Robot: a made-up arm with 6 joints. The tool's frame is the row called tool.
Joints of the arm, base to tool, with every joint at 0 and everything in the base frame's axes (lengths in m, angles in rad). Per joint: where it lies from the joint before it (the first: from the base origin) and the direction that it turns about. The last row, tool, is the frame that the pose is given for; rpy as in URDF.
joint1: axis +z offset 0 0 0.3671
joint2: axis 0 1 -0.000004 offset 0 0 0
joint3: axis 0 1 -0.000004 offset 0.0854 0 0.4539
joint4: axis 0 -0.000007 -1 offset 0.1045 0 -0.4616
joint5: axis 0 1 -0.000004 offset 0 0 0
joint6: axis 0 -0.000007 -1 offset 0.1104 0 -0.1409
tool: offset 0 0 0 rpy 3.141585 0 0
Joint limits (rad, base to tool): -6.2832..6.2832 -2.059..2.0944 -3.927..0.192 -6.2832..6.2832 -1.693..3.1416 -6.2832..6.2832
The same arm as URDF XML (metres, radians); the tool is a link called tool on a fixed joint. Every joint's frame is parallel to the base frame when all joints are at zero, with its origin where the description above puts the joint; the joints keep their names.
<robot name="arm">
<joint name="tool_fixed" type="fixed"><parent link="link6"/><child link="tool"/><origin xyz="0 0 0" rpy="3.1416 0 0"/></joint>
<joint name="joint6" type="revolute"><parent link="link5"/><child link="link6"/><origin xyz="0.1104 0 -0.1409"/><axis xyz="0 0 -1"/><limit lower="-6.2832" upper="6.2832"/></joint>
<joint name="joint5" type="revolute"><parent link="link4"/><child link="link5"/><origin xyz="0 0 0"/><axis xyz="0 1 0"/><limit lower="-1.693" upper="3.1416"/></joint>
<joint name="joint4" type="revolute"><parent link="link3"/><child link="link4"/><origin xyz="0.1045 0 -0.4616"/><axis xyz="0 0 -1"/><limit lower="-6.2832" upper="6.2832"/></joint>
<joint name="joint3" type="revolute"><parent link="link2"/><child link="link3"/><origin xyz="0.0854 0 0.4539"/><axis xyz="0 1 0"/><limit lower="-3.927" upper="0.192"/></joint>
<joint name="joint2" type="revolute"><parent link="link1"/><child link="link2"/><origin xyz="0 0 0"/><axis xyz="0 1 0"/><limit lower="-2.059" upper="2.0944"/></joint>
<joint name="joint1" type="revolute"><parent link="base"/><child link="link1"/><origin xyz="0 0 0.3671"/><axis xyz="0 0 1"/><limit lower="-6.2832" upper="6.2832"/></joint>
<link name="base"/>
<link name="link1"/>
<link name="link2"/>
<link name="link3"/>
<link name="link4"/>
<link name="link5"/>
<link name="link6"/>
<link name="tool"/>
</robot>

